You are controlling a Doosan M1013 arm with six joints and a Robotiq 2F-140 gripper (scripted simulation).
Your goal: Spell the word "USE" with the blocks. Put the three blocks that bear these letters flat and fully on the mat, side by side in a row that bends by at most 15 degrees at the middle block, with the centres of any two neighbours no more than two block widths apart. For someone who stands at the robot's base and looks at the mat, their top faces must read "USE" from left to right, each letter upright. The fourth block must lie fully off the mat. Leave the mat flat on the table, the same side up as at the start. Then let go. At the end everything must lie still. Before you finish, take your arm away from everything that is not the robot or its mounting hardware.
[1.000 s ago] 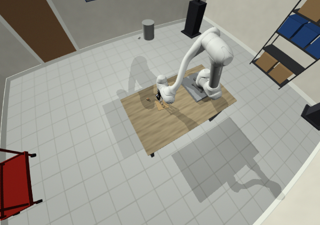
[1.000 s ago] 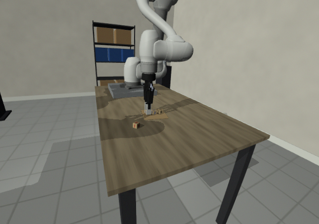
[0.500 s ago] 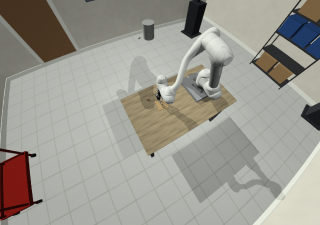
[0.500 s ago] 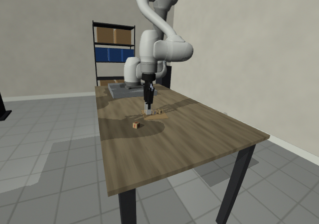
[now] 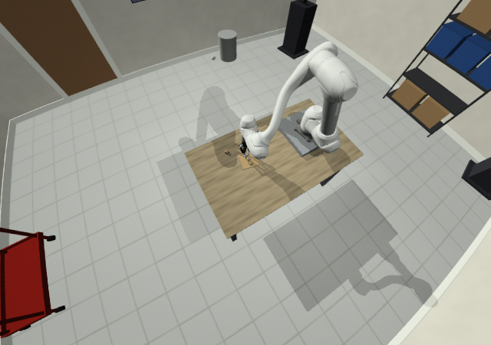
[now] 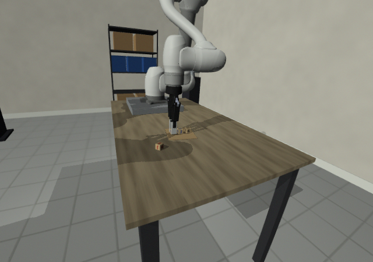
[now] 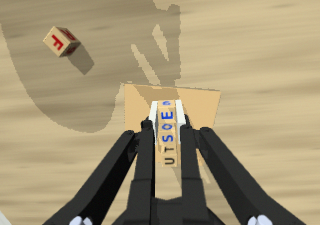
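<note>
Now: hand 40 mm to the right of the tan mat, 40 mm above it and 10 mm short of it.
</note>
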